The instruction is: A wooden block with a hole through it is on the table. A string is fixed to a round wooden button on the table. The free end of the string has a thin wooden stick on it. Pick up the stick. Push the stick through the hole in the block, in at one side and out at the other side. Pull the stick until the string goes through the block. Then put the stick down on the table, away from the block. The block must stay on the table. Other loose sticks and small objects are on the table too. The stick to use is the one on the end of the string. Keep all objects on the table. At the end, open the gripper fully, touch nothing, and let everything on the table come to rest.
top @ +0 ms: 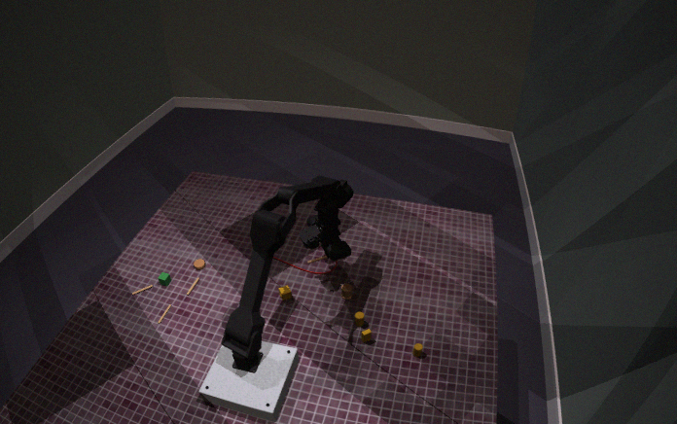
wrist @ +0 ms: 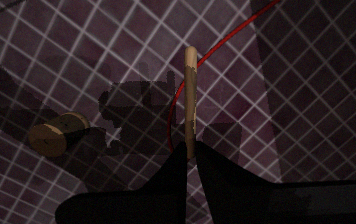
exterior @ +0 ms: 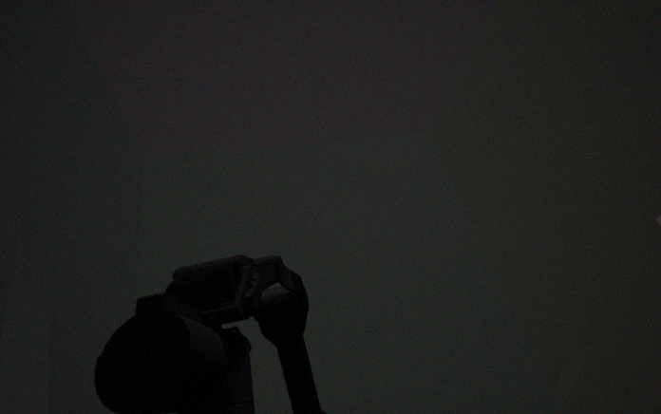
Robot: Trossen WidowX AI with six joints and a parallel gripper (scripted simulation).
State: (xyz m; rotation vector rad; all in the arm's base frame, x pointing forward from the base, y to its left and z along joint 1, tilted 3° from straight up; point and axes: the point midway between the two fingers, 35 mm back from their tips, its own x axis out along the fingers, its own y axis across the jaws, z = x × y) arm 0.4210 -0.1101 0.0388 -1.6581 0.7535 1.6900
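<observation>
My gripper tip is 140 mm past the yellow wooden block, 100 mm to the right of it and 40 mm above it. Also, from my gripper tip: round wooden button: 20 mm ahead, 220 mm to the left, 50 mm below; thin wooden stick: 10 mm behind, 10 mm to the left; wooden cylinder: 90 mm behind, 80 mm to the right, 40 mm below.
</observation>
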